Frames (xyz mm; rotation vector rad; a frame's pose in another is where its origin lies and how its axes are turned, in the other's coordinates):
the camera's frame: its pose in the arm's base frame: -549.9 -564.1 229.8 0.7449 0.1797 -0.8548
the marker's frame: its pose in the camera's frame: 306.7 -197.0 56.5 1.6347 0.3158 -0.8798
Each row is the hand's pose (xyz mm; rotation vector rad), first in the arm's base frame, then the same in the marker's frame.
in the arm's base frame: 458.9 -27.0 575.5 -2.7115 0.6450 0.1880
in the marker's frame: -220.0 -660.3 -1202.8 0.7514 1.0095 0.2041
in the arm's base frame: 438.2 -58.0 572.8 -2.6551 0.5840 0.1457
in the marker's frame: -222.7 -632.5 -1178.0 0.7941 1.0402 0.1339
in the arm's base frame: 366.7 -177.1 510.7 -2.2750 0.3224 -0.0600
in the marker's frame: -181.7 -530.8 -1072.5 1.0780 1.1768 -0.2531
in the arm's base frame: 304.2 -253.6 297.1 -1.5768 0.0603 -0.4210
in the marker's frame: 0.5 -488.3 -929.7 1.5893 1.4075 -0.8584
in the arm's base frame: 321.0 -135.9 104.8 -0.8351 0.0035 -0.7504
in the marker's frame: 177.1 -625.6 -897.0 2.1972 1.6027 -1.3499
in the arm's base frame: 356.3 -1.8 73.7 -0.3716 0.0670 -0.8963
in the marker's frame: 209.0 -757.5 -939.2 -2.1343 -1.3150 1.2405
